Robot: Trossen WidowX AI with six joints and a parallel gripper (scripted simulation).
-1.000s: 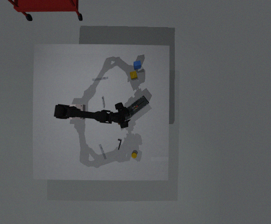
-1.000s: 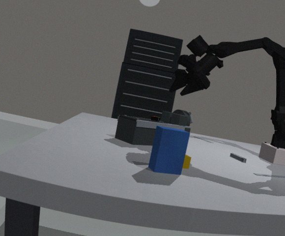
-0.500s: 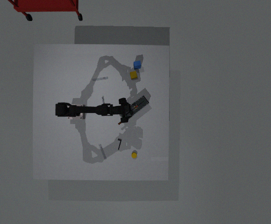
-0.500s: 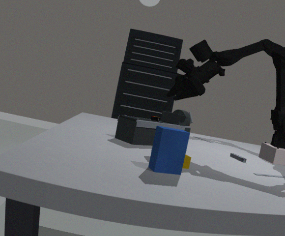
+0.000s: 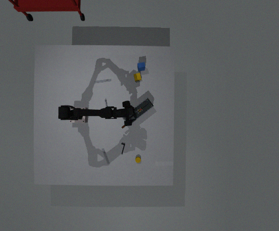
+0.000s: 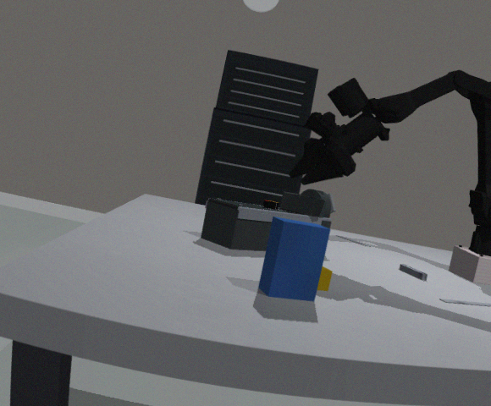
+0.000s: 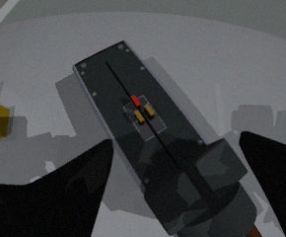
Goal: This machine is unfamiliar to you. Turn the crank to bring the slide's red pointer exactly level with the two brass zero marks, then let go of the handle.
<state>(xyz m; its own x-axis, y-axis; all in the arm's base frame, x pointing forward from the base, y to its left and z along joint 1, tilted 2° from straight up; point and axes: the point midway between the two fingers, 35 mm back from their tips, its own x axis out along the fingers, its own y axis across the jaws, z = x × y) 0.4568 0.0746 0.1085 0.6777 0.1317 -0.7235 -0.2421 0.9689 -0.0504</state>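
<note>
My gripper tip is now 12 cm to the left of the brown crank handle, 7 cm past it and 6 cm above it. Round my gripper tip: red pointer: 6 cm below, 5 cm ahead, 4 cm to the left; then black hex key: 31 cm to the right, 14 cm below, 7 cm behind; then yellow block: 33 cm to the left, 13 cm below, 2 cm behind.
</note>
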